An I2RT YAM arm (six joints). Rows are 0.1 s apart.
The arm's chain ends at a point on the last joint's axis. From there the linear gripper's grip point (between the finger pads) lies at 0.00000 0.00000 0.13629 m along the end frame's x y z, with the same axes.
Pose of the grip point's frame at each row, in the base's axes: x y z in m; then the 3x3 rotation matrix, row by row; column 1 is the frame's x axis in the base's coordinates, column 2 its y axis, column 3 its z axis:
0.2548 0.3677 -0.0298; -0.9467 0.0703 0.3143; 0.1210 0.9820 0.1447; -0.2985 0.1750 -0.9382
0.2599 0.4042 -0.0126; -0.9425 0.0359 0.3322; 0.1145 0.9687 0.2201; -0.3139 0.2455 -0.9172
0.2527 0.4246 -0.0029; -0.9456 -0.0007 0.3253; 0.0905 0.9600 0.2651; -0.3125 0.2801 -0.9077
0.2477 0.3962 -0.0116; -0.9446 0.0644 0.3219; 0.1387 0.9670 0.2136; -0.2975 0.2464 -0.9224
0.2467 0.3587 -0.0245; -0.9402 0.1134 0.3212; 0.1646 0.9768 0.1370; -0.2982 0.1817 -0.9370
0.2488 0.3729 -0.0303; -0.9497 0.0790 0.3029; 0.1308 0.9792 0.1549; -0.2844 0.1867 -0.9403
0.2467 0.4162 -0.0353; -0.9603 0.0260 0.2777; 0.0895 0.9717 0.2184; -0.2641 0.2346 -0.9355
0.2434 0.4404 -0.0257; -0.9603 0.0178 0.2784; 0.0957 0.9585 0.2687; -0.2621 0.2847 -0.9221
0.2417 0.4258 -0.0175; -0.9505 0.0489 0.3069; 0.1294 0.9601 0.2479; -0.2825 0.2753 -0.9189
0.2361 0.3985 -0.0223; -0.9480 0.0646 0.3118; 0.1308 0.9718 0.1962; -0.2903 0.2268 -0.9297
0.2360 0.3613 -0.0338; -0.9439 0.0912 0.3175; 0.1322 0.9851 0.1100; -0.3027 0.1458 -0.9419
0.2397 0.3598 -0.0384; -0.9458 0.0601 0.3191; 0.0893 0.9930 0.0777; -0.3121 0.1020 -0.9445
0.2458 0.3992 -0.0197; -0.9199 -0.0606 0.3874; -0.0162 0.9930 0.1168; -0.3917 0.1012 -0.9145
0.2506 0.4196 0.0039; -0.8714 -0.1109 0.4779; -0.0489 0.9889 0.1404; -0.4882 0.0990 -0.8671
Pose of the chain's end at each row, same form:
0.2120 0.3480 0.0981; -0.9467 0.0703 0.3143; 0.1210 0.9820 0.1447; -0.2985 0.1750 -0.9382
0.2146 0.3742 0.1124; -0.9425 0.0359 0.3322; 0.1145 0.9687 0.2201; -0.3139 0.2455 -0.9172
0.2084 0.3885 0.1208; -0.9456 -0.0007 0.3253; 0.0905 0.9600 0.2651; -0.3125 0.2801 -0.9077
0.2038 0.3671 0.1141; -0.9446 0.0644 0.3219; 0.1387 0.9670 0.2136; -0.2975 0.2464 -0.9224
0.2029 0.3400 0.1032; -0.9402 0.1134 0.3212; 0.1646 0.9768 0.1370; -0.2982 0.1817 -0.9370
0.2075 0.3518 0.0979; -0.9497 0.0790 0.3029; 0.1308 0.9792 0.1549; -0.2844 0.1867 -0.9403
0.2089 0.3864 0.0922; -0.9603 0.0260 0.2777; 0.0895 0.9717 0.2184; -0.2641 0.2346 -0.9355
0.2055 0.4038 0.1000; -0.9603 0.0178 0.2784; 0.0957 0.9585 0.2687; -0.2621 0.2847 -0.9221
0.1999 0.3920 0.1077; -0.9505 0.0489 0.3069; 0.1294 0.9601 0.2479; -0.2825 0.2753 -0.9189
0.1936 0.3718 0.1044; -0.9480 0.0646 0.3118; 0.1308 0.9718 0.1962; -0.2903 0.2268 -0.9297
0.1927 0.3463 0.0946; -0.9439 0.0912 0.3175; 0.1322 0.9851 0.1100; -0.3027 0.1458 -0.9419
0.1962 0.3492 0.0903; -0.9458 0.0601 0.3191; 0.0893 0.9930 0.0777; -0.3121 0.1020 -0.9445
0.1930 0.3833 0.1049; -0.9199 -0.0606 0.3874; -0.0162 0.9930 0.1168; -0.3917 0.1012 -0.9145
0.1855 0.4005 0.1221; -0.8714 -0.1109 0.4779; -0.0489 0.9889 0.1404; -0.4882 0.0990 -0.8671

